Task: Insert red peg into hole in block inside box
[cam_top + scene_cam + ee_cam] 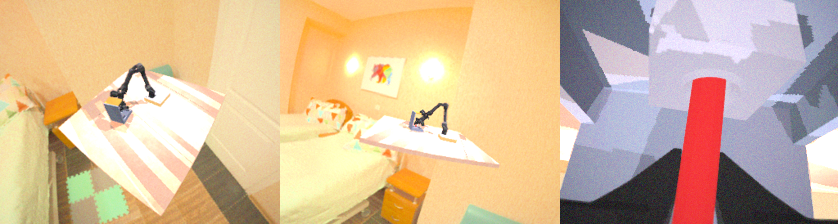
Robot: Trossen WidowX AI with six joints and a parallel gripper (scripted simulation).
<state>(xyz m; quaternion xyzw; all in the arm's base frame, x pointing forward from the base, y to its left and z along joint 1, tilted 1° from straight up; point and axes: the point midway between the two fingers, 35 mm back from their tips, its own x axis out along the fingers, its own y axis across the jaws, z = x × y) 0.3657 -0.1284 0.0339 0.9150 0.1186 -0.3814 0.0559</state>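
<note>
My gripper tip is 30 mm past the red peg and 10 mm to the left of it. The rest, counted from my gripper tip: box wall: 60 mm above, 40 mm ahead, 10 mm to the left; then yellow roof: 170 mm above, 10 mm behind.
</note>
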